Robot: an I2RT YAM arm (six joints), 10 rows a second.
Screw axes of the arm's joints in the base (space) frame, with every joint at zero. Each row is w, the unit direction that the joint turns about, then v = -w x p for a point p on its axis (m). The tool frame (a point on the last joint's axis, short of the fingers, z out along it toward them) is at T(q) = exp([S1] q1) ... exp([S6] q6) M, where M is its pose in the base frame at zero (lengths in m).
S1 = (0, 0, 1, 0, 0, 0)
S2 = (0, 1, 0, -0.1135, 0, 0.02)
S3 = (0, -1, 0, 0.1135, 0, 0.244)
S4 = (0, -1, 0, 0.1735, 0, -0.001)
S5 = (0, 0, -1, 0, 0.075, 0)
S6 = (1, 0, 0, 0, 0.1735, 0)
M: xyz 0.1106 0 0.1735 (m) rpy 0 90 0 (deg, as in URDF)
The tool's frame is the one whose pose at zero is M.
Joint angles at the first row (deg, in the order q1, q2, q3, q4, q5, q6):
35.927 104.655 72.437 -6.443 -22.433 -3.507
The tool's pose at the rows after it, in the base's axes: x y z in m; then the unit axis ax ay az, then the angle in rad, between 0 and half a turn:
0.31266, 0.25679, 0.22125, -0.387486, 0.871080, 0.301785, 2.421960
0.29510, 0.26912, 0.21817, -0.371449, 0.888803, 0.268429, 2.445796
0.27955, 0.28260, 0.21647, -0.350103, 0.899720, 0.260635, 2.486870
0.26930, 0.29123, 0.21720, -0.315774, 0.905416, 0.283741, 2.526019
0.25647, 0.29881, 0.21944, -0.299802, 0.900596, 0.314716, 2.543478
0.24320, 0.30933, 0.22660, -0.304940, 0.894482, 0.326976, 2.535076
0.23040, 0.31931, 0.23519, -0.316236, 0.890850, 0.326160, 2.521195
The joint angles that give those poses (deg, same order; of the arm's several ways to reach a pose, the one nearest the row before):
37.677 103.612 71.096 -6.552 -19.936 -0.716
41.148 102.870 70.347 -8.709 -13.764 2.049
44.365 102.832 70.584 -10.839 -10.624 6.461
46.272 102.602 70.450 -10.882 -10.860 12.548
48.289 101.583 69.120 -8.819 -11.937 16.885
50.831 100.763 69.307 -8.242 -11.060 18.386
53.365 100.119 70.344 -9.178 -9.130 18.644

